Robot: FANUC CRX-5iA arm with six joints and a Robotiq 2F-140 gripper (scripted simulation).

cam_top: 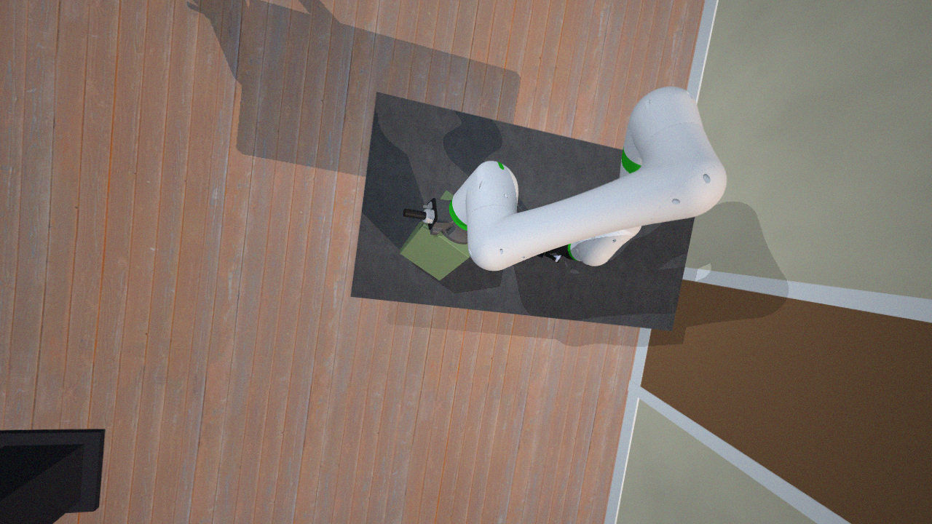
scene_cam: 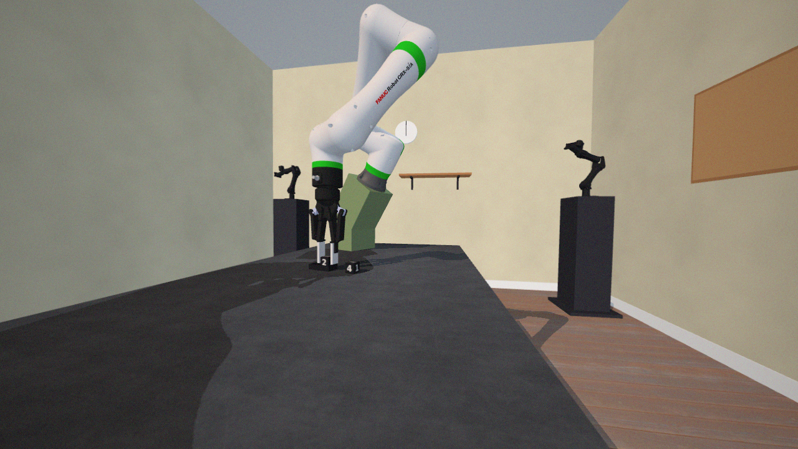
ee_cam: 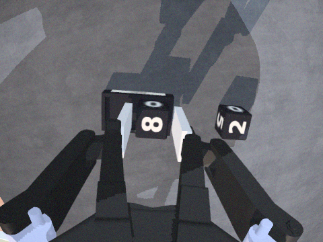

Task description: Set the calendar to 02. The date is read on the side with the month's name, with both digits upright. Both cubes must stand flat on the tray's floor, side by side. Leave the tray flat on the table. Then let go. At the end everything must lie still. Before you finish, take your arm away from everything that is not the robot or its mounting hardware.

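Now: the black tray 4 cm below my hand, 2 cm to the right of it and 1 cm behind it. The rest, counted from my hand: black number cube 9 cm to the left, 4 cm below, 2 cm ahead.
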